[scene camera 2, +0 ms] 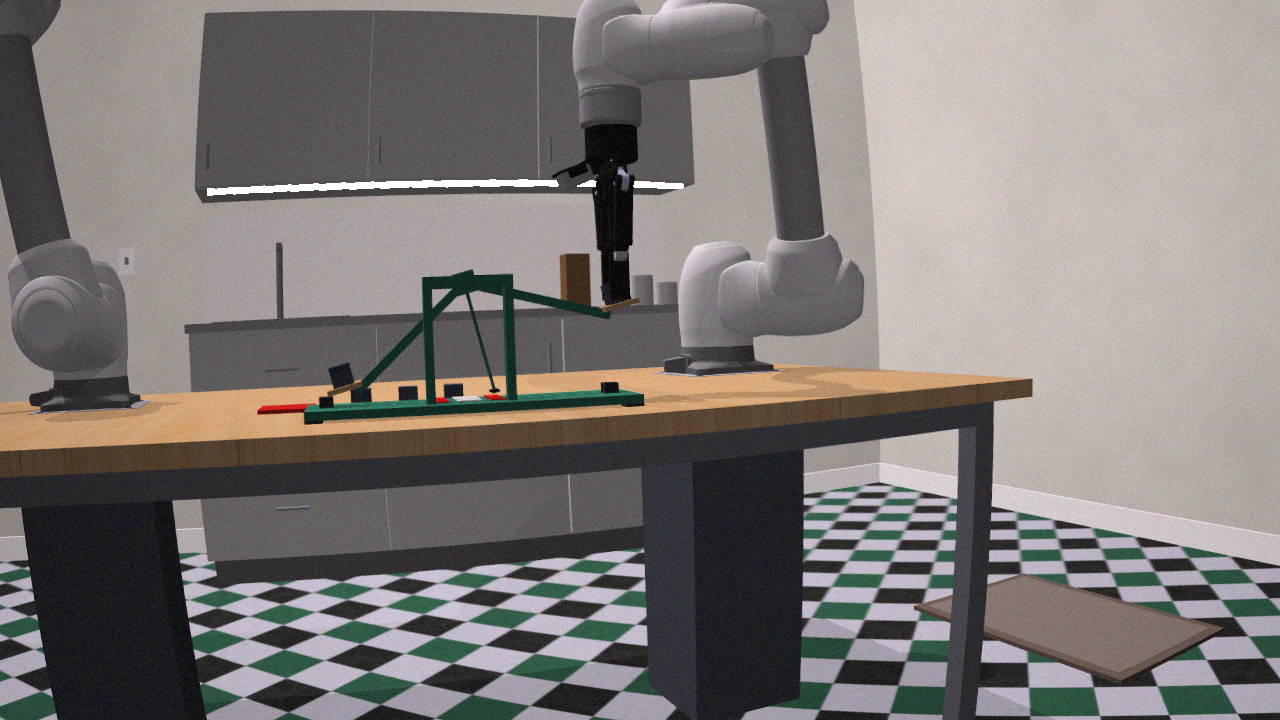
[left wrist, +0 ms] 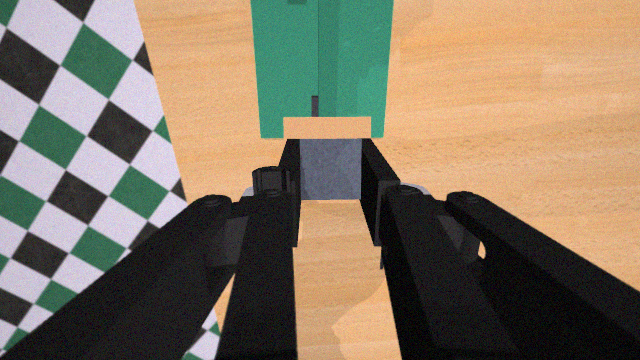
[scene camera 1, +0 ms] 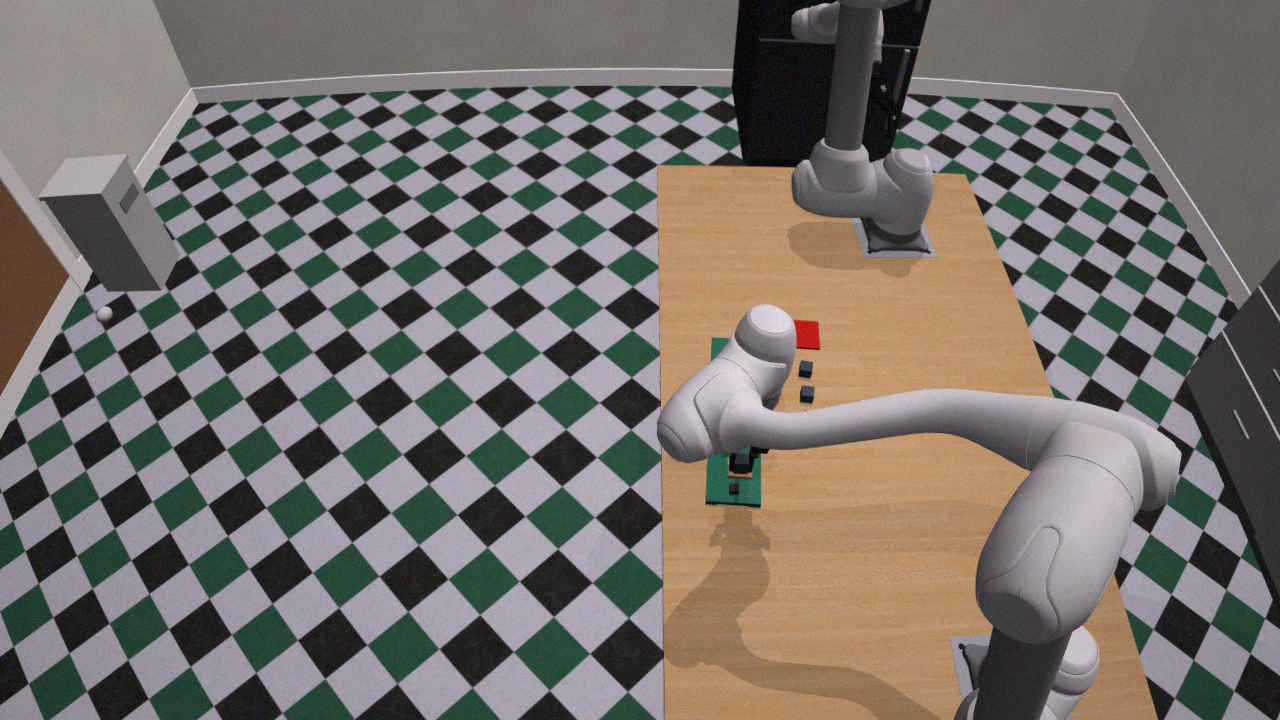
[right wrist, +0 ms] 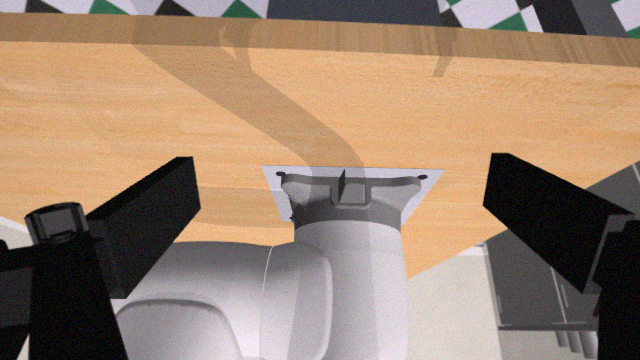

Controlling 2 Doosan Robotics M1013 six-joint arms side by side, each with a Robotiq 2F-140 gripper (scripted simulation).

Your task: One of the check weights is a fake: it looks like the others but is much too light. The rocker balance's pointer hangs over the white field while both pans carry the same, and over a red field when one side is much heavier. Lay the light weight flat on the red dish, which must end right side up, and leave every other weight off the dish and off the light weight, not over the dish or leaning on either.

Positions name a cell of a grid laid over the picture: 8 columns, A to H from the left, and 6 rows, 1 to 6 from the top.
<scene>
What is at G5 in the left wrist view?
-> The left gripper.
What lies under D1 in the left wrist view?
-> A green rocker balance.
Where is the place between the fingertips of the right gripper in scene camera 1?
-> F2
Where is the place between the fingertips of the left gripper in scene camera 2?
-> D3
</scene>
